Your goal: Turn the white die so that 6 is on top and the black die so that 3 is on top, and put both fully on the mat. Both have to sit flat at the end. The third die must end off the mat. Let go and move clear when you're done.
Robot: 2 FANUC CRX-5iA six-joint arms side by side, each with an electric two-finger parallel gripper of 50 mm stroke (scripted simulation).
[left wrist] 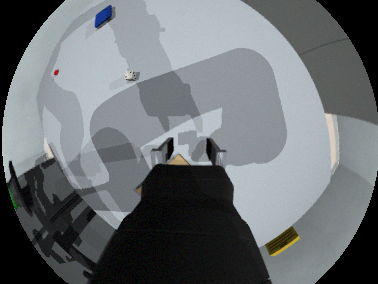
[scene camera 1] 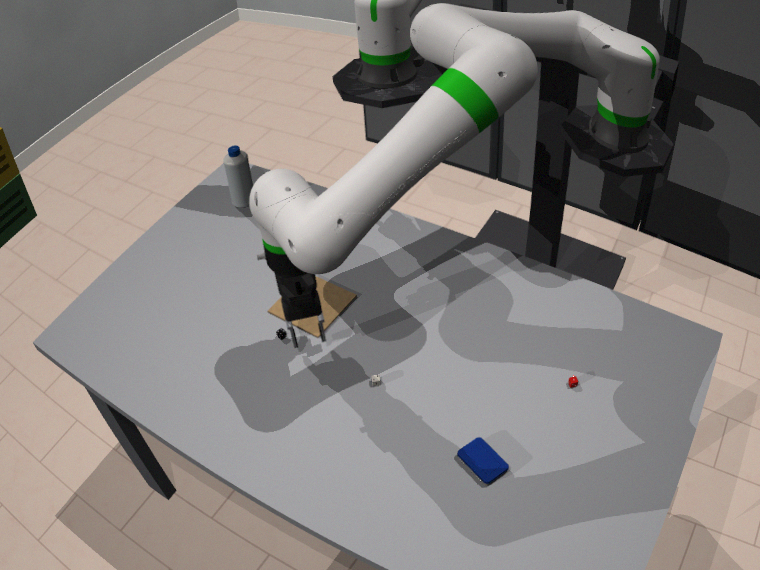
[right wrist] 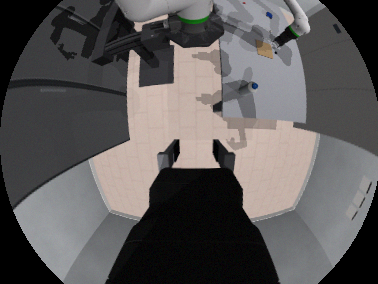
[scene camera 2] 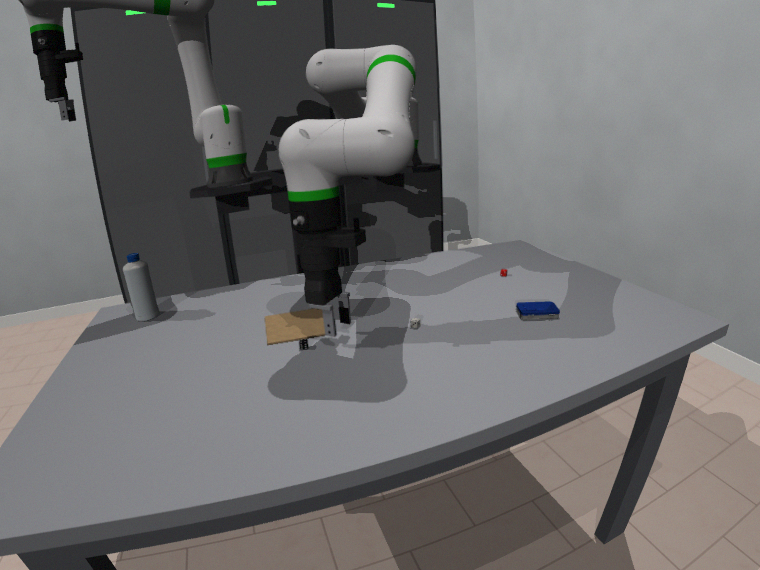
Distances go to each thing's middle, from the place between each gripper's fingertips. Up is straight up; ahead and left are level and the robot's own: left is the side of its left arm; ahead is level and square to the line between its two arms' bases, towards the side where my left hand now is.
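Labels:
Relative to the tan mat point(scene camera 2: 292, 326), my left gripper point(scene camera 2: 338, 328) is 6 cm to the left, 11 cm past it and 4 cm above. Counted from my left hand: grey bottle point(scene camera 2: 136, 271), 35 cm behind, 43 cm to the right, 4 cm above; blue-topped box point(scene camera 1: 477, 456), 10 cm ahead, 43 cm to the left, 3 cm below.
Relative to the grey bottle, my right hand point(scene camera 2: 69, 120) is 19 cm to the right, 32 cm short of it and 49 cm above. Counted from my right hand: blue-topped box, 105 cm to the left, 77 cm ahead, 56 cm below; tan mat, 56 cm to the left, 56 cm ahead, 57 cm below.

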